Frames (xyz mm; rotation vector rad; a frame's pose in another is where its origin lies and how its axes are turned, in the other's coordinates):
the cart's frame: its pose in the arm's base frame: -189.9 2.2 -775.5 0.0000 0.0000 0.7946
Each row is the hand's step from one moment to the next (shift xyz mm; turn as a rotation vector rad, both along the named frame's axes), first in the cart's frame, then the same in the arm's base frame.
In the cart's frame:
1: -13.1 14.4 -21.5 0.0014 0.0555 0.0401
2: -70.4 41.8 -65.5 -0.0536 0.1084 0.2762
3: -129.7 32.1 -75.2 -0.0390 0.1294 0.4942
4: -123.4 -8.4 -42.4 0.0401 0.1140 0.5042
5: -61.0 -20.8 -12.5 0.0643 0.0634 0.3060
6: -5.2 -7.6 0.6 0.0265 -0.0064 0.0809
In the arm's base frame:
1: -19.5 0.7 -21.5 -0.0386 0.0399 0.0401
2: -79.1 -21.0 -65.5 -0.1149 0.0377 0.2762
3: -113.8 -70.1 -75.2 -0.1197 0.0628 0.4942
4: -80.5 -93.9 -42.4 -0.0533 0.1085 0.5042
5: -27.9 -58.1 -12.5 -0.0002 0.0903 0.3060
6: 1.8 -9.0 0.6 0.0231 0.0144 0.0809

